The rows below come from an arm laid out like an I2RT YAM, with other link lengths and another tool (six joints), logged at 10 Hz.
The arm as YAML. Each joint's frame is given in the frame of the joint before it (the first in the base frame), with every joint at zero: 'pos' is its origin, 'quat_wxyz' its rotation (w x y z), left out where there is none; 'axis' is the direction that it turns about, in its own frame. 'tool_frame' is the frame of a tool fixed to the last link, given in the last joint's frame.
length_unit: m
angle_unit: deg
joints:
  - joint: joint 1
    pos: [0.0, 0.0, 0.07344]
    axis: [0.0, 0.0, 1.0]
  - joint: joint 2
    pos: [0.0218, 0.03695, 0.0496]
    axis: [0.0, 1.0, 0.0]
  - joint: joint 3
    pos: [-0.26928, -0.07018, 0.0]
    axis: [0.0, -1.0, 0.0]
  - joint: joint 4
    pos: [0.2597, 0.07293, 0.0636]
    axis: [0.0, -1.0, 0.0]
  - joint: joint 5
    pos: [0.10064, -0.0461, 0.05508]
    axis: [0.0, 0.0, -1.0]
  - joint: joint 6
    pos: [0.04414, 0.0, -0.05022]
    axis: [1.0, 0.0, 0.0]
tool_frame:
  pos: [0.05, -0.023, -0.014]
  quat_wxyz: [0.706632, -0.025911, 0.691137, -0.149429]
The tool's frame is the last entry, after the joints.
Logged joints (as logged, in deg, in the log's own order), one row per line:
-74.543 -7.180 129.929 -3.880 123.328 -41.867
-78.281 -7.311 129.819 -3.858 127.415 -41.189
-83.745 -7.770 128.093 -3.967 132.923 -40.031
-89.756 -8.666 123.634 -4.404 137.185 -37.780
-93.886 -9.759 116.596 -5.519 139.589 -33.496
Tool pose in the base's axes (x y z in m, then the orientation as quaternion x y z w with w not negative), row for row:
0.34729 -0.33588 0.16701 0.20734 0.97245 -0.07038 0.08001
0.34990 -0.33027 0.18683 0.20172 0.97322 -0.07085 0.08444
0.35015 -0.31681 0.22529 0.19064 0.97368 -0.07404 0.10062
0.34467 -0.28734 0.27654 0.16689 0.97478 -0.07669 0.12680
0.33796 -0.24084 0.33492 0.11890 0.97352 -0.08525 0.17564
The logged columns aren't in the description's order. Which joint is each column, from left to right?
Columns, left to right: joint 4, joint 5, joint 2, joint 6, joint 3, joint 1.
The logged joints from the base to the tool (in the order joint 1, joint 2, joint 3, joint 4, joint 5, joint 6), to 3 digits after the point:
-41.867 129.929 123.328 -74.543 -7.180 -3.880
-41.189 129.819 127.415 -78.281 -7.311 -3.858
-40.031 128.093 132.923 -83.745 -7.770 -3.967
-37.780 123.634 137.185 -89.756 -8.666 -4.404
-33.496 116.596 139.589 -93.886 -9.759 -5.519

